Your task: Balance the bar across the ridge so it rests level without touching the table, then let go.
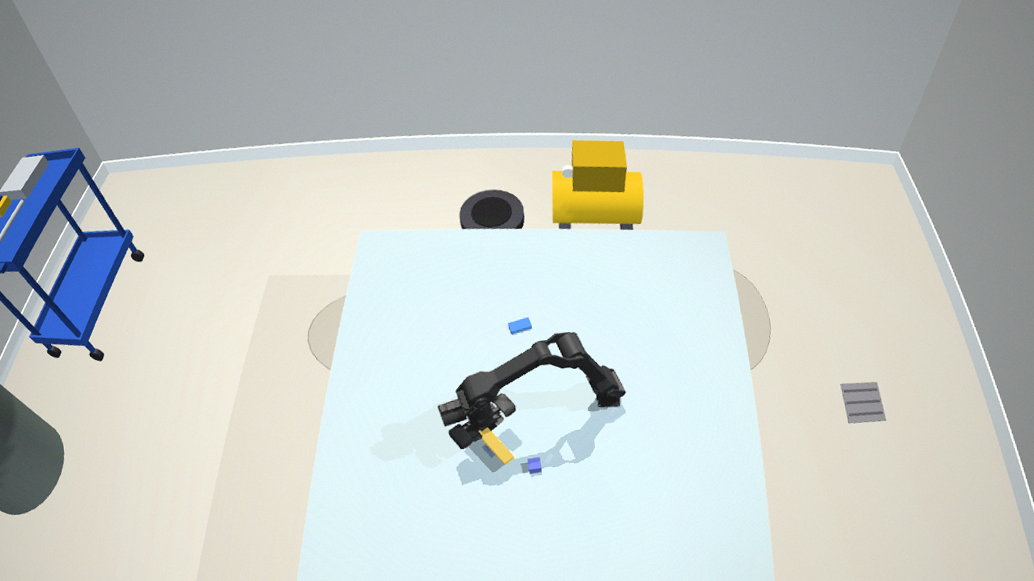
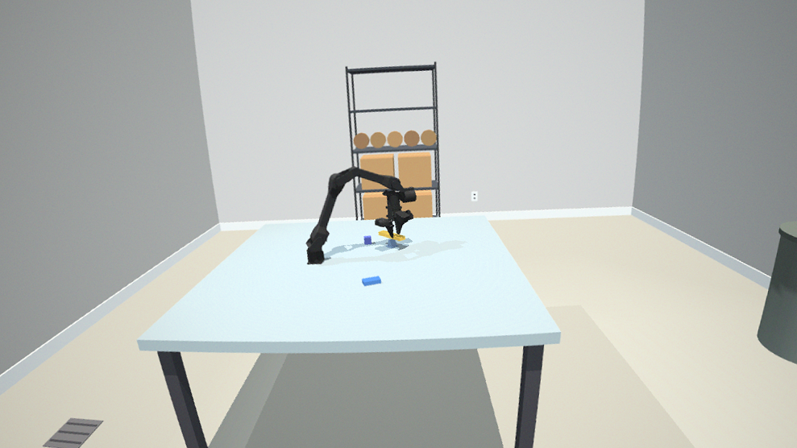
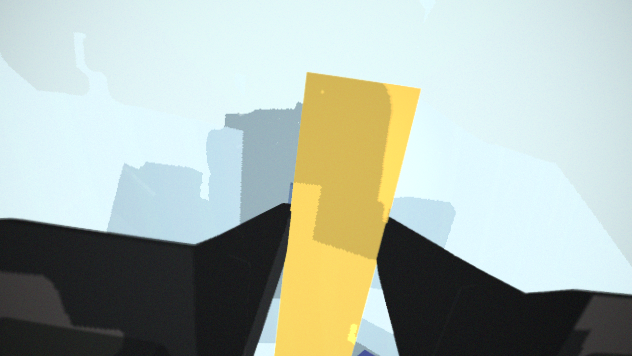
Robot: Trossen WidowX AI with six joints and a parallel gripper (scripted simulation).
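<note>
Right now the yellow bar is 20 mm behind my gripper tip and 20 mm to the left of it. Also, from my gripper tip: cube 140 mm behind, 80 mm to the left, 40 mm below.
</note>
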